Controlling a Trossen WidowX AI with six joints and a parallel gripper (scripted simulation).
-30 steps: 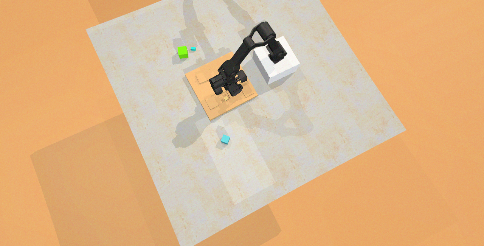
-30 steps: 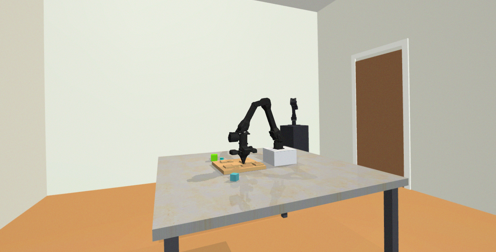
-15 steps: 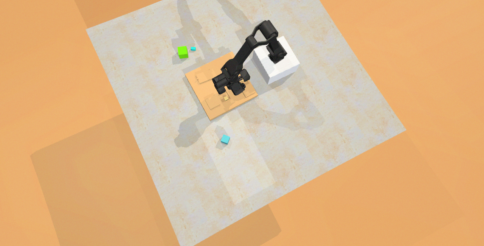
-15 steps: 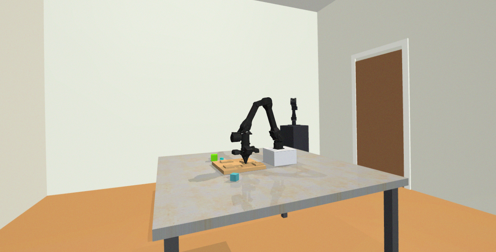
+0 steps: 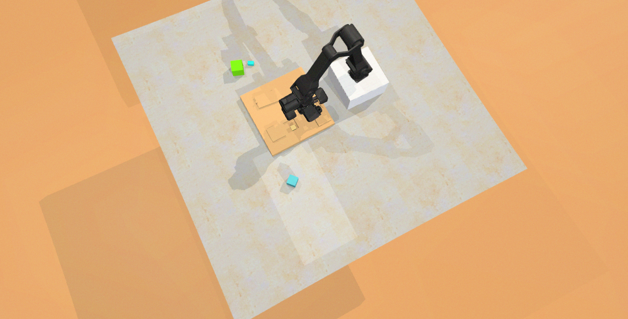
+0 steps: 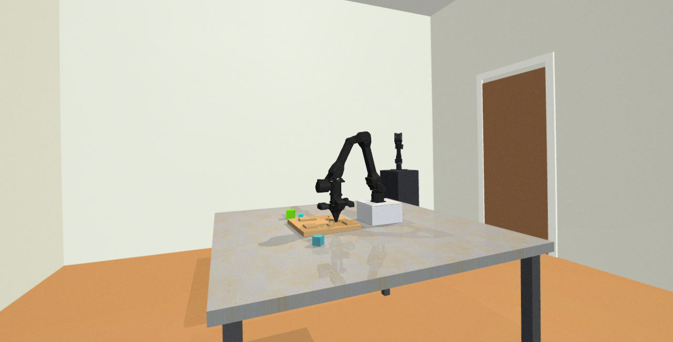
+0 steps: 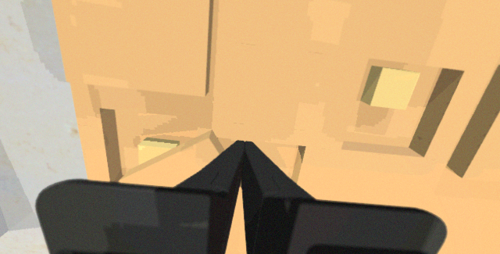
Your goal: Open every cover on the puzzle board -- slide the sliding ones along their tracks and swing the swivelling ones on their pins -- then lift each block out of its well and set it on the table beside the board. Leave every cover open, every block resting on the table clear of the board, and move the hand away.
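Now: the tan puzzle board 4 cm ahead of my gripper tip and 4 cm to the right of it. Round my gripper tip: small cyan block: 6 cm ahead, 32 cm to the right, 2 cm below; then green cube: 12 cm ahead, 33 cm to the right; then cyan cube: 21 cm ahead, 22 cm to the left, 1 cm below.
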